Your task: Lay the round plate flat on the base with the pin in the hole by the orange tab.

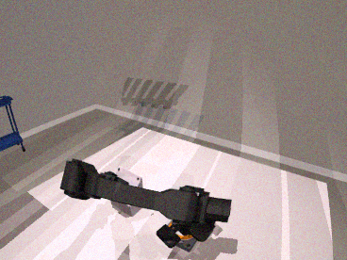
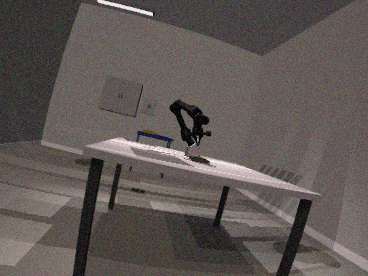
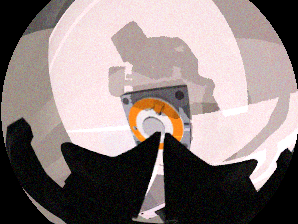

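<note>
Now: the square grey base 80 mm below my gripper tip, 40 mm to the left of it and 40 mm behind it.
</note>
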